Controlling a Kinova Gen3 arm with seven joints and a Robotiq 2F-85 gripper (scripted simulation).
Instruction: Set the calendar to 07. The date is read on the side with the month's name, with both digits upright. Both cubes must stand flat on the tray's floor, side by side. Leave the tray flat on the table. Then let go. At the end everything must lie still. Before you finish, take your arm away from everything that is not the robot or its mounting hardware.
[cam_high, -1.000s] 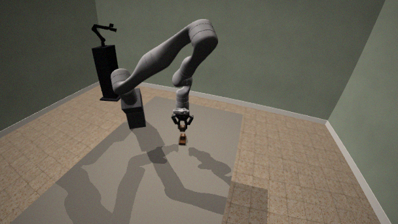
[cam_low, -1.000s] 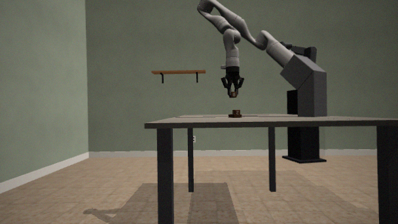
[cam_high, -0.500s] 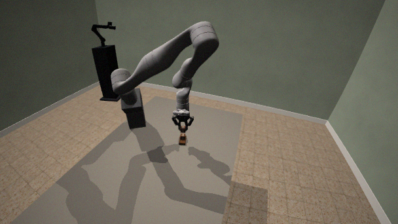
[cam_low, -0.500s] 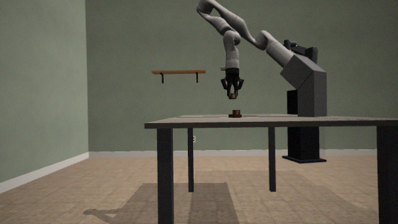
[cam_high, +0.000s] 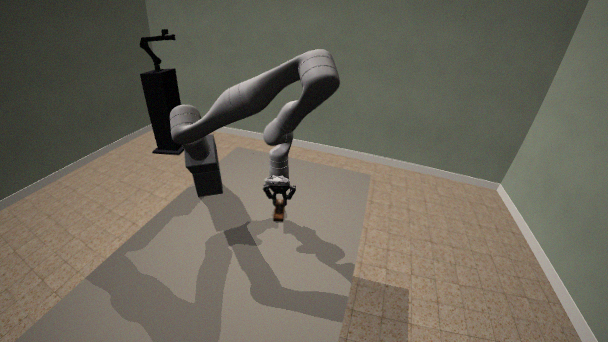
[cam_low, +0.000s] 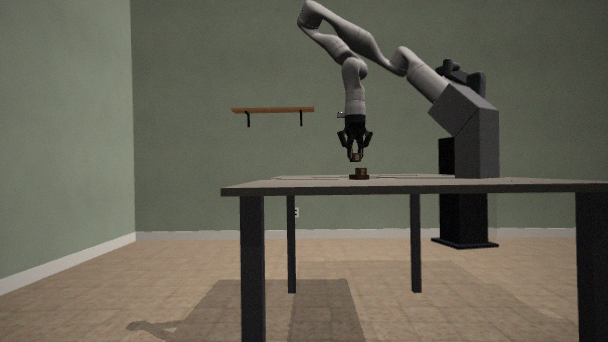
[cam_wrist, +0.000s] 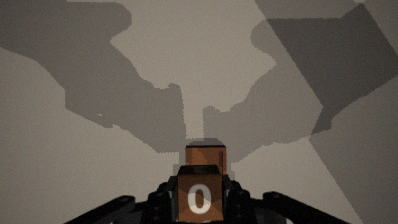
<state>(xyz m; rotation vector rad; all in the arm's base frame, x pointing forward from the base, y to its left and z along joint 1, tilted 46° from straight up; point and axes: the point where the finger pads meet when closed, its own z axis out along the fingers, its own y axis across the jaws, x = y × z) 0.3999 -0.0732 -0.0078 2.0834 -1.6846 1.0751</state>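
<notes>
Right now my hand is 10 mm past the calendar tray, 20 mm to the right of it and 80 mm above it.
</notes>
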